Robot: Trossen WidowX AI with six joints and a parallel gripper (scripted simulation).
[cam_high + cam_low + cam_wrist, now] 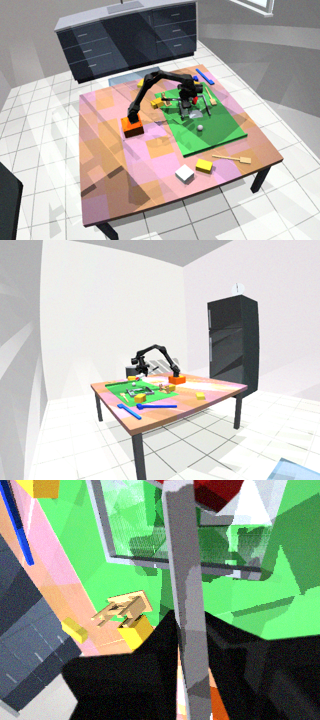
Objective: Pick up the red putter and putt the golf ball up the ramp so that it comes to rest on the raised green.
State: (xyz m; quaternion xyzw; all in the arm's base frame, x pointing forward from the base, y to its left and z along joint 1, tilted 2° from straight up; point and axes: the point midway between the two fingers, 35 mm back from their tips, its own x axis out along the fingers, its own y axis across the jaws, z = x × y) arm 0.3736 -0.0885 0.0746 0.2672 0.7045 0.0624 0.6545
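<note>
The white golf ball lies 2 cm ahead of my gripper tip, 21 cm to the right of it and 11 cm below it. The rest, counted from my gripper tip: green mat 9 cm ahead, 4 cm to the right, 13 cm below; red putter 2 cm behind, 1 cm to the right, 2 cm above; small wooden rack 4 cm behind, 20 cm to the left, 10 cm below.
</note>
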